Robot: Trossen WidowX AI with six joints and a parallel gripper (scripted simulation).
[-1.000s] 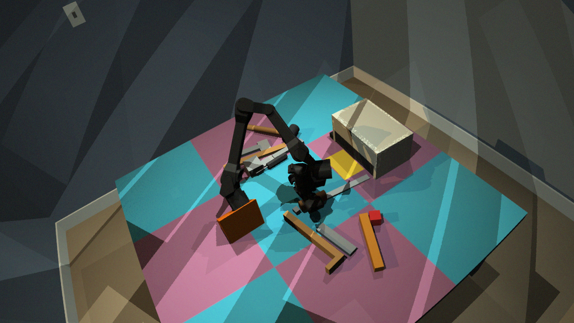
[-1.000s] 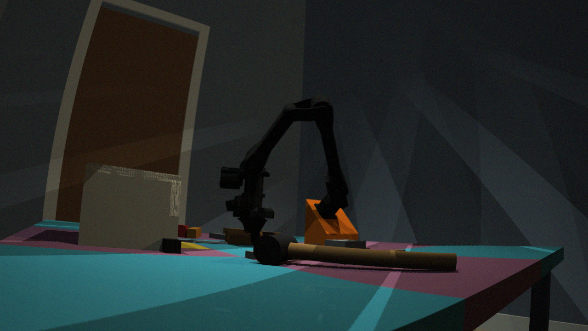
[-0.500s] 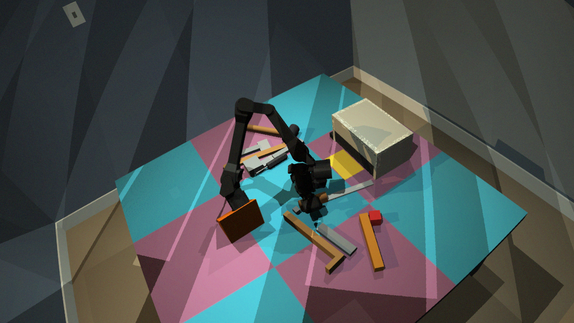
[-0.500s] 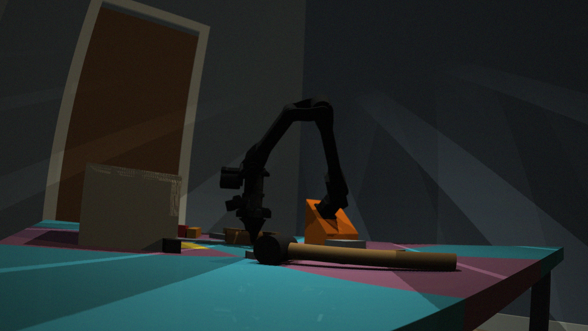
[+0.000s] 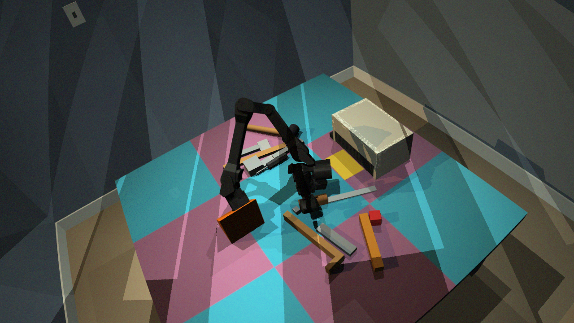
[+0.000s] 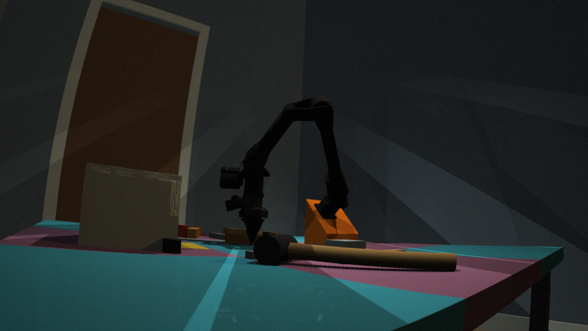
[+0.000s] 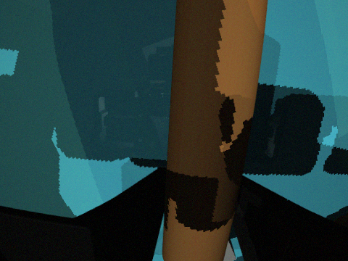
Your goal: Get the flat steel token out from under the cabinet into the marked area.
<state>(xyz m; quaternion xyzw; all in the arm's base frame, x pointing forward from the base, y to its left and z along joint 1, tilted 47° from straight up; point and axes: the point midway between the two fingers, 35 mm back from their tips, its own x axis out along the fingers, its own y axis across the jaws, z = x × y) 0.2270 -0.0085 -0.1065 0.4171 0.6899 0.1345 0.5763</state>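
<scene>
My gripper tip is now 50 mm past the small grey cube and 10 mm to the right of it. From my gripper tip the other things lie so: grey bar (20 mm behind, 190 mm to the right); then screwdriver (280 mm to the left); then red cube (140 mm ahead, 220 mm to the right, 10 mm above).
</scene>
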